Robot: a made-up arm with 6 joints.
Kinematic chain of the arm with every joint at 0, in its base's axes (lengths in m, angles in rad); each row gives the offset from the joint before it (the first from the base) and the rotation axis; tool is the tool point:
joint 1: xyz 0 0 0.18 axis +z
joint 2: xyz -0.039 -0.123 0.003 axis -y
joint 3: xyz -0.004 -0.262 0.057 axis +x
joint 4: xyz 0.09 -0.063 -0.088 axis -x
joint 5: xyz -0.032 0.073 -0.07 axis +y
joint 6: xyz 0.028 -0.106 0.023 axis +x
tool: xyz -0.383 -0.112 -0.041
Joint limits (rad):
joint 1: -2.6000..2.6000
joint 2: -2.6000..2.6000
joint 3: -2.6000..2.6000
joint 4: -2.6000..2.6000
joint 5: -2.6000..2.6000
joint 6: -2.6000..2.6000
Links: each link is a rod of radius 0.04 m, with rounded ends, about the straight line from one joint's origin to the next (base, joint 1, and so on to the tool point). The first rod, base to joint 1, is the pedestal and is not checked.
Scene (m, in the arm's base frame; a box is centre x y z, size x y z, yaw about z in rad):
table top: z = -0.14
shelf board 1: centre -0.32 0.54 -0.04 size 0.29 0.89 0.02 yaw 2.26
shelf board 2: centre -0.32 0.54 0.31 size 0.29 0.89 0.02 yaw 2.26
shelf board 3: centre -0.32 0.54 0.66 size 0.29 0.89 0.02 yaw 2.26
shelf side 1: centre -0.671 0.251 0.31 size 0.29 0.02 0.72 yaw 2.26
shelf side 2: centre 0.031 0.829 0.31 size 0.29 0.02 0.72 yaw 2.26
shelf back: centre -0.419 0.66 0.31 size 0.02 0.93 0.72 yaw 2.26
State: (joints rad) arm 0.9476 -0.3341 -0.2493 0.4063 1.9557 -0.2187
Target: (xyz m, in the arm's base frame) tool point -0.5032 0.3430 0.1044
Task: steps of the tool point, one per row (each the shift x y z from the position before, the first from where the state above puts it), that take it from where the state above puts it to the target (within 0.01 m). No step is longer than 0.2 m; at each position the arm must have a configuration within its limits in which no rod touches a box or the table.
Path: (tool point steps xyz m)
1: -0.1018 -0.0664 -0.0215
2: -0.1070 -0.0374 -0.0478
3: -0.1096 -0.0180 -0.0655
4: -0.1152 -0.0022 -0.0721
5: -0.1235 0.0173 -0.0668
6: -0.1281 0.0447 -0.0511
7: -0.1219 0.0779 -0.0277
8: -0.1005 0.1106 -0.0008
9: -0.0644 0.1339 0.0250
10: -0.0198 0.1419 0.0463

